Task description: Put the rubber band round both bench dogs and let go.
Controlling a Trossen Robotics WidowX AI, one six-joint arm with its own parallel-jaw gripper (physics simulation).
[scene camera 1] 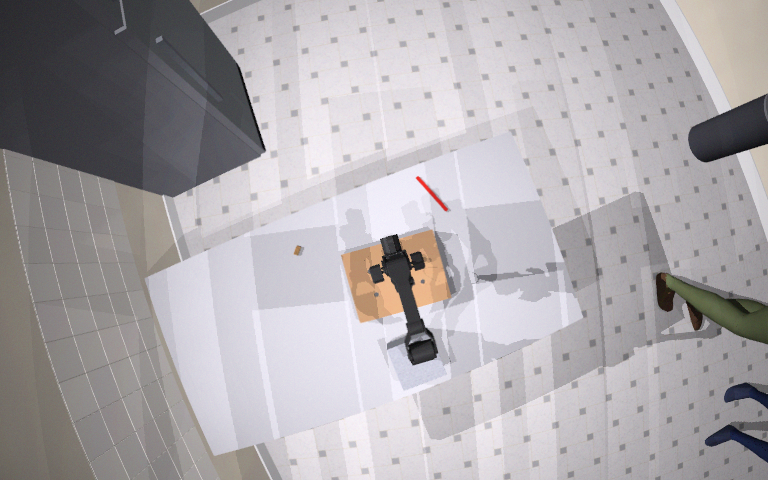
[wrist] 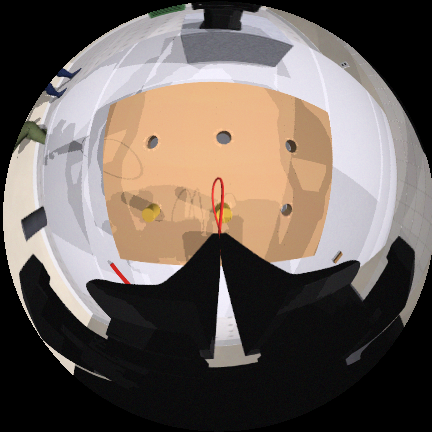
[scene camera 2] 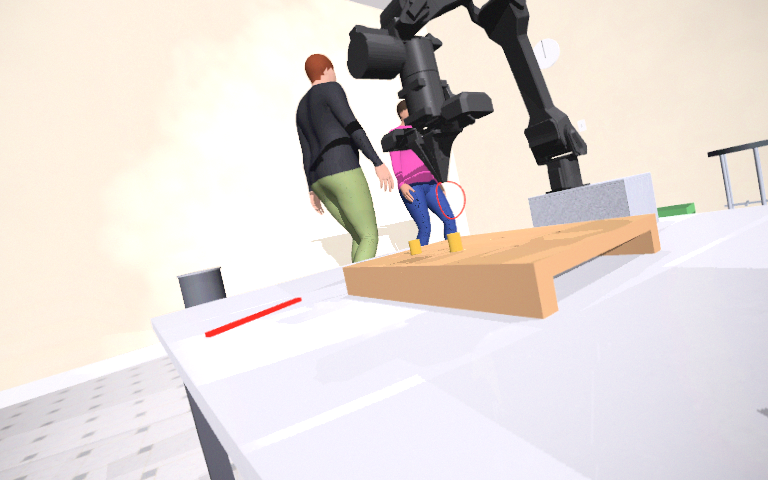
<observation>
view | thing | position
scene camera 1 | wooden board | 369, 307
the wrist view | my gripper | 218, 238
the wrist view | wooden board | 259, 174
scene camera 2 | my gripper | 443, 182
</observation>
